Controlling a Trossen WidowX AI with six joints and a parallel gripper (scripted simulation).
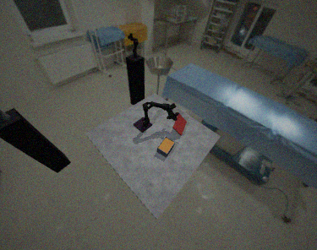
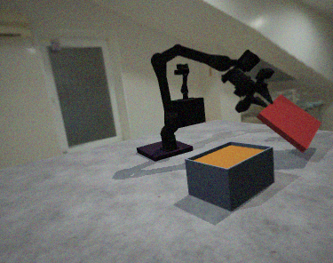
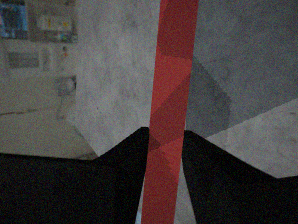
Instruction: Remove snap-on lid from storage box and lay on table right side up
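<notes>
The red lid lies 6 cm ahead of my gripper tip, 2 cm to the left of it and 5 cm below it. Also, from my gripper tip: storage box: 9 cm ahead, 33 cm to the right, 12 cm below.
</notes>
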